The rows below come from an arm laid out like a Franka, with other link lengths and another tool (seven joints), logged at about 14 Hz.
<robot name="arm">
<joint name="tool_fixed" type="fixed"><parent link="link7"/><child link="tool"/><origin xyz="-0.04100 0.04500 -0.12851" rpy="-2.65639 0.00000 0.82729"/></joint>
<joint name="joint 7" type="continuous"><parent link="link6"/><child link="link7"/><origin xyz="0.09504 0.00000 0.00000" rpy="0.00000 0.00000 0.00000"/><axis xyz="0 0 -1"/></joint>
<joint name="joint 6" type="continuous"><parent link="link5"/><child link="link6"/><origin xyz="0.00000 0.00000 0.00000" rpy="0.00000 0.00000 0.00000"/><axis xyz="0 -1 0"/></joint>
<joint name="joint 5" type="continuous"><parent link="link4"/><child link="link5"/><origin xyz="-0.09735 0.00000 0.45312" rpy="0.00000 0.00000 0.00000"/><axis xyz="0 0 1"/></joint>
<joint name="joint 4" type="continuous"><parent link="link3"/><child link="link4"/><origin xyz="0.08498 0.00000 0.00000" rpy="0.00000 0.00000 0.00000"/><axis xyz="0 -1 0"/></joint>
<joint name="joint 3" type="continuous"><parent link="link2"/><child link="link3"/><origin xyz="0.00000 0.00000 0.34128" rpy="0.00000 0.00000 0.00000"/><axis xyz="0 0 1"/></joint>
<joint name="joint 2" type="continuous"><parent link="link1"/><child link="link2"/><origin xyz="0.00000 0.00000 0.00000" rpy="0.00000 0.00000 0.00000"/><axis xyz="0 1 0"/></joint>
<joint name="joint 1" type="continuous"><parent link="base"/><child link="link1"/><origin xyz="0.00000 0.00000 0.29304" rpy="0.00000 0.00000 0.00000"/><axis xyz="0 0 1"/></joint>
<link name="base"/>
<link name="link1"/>
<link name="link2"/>
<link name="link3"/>
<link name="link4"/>
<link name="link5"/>
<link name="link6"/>
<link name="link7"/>
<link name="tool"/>
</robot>
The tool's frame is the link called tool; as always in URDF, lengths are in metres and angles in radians. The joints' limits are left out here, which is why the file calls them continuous.
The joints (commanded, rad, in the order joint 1, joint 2, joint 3, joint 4, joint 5, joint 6, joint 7), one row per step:
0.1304 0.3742 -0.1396 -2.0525 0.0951 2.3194 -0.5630
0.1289 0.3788 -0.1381 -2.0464 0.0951 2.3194 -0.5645
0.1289 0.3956 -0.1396 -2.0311 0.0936 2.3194 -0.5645
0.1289 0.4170 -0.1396 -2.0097 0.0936 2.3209 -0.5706
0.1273 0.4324 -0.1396 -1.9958 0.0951 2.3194 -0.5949
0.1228 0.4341 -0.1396 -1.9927 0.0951 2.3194 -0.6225
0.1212 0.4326 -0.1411 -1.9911 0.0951 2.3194 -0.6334
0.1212 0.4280 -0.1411 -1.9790 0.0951 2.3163 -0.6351
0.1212 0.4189 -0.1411 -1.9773 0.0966 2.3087 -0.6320
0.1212 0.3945 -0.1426 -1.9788 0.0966 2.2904 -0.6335
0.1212 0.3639 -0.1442 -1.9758 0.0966 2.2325 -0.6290
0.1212 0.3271 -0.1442 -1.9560 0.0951 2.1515 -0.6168
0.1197 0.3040 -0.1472 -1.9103 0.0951 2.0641 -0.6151
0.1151 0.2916 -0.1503 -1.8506 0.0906 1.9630 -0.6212
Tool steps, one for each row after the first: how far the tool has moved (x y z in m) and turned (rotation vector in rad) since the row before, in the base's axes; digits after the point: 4 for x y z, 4 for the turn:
0.0019 0.0000 -0.0004 0.0001 -0.0015 0.0017
0.0042 -0.0010 -0.0040 -0.0037 0.0014 0.0005
0.0061 -0.0002 -0.0044 -0.0022 -0.0017 0.0072
0.0030 -0.0022 -0.0039 0.0016 0.0025 0.0223
0.0006 -0.0043 0.0002 0.0026 -0.0017 0.0231
0.0007 -0.0025 0.0016 0.0006 -0.0033 0.0080
0.0050 0.0003 0.0076 0.0009 -0.0136 0.0024
0.0009 0.0005 0.0061 0.0024 -0.0032 -0.0040
-0.0003 -0.0005 0.0140 0.0039 -0.0046 0.0002
-0.0034 0.0003 0.0187 0.0073 0.0244 -0.0049
-0.0007 0.0021 0.0293 0.0081 0.0249 -0.0083
0.0049 -0.0010 0.0325 0.0076 0.0185 -0.0014
0.0051 -0.0037 0.0327 0.0042 0.0286 0.0069

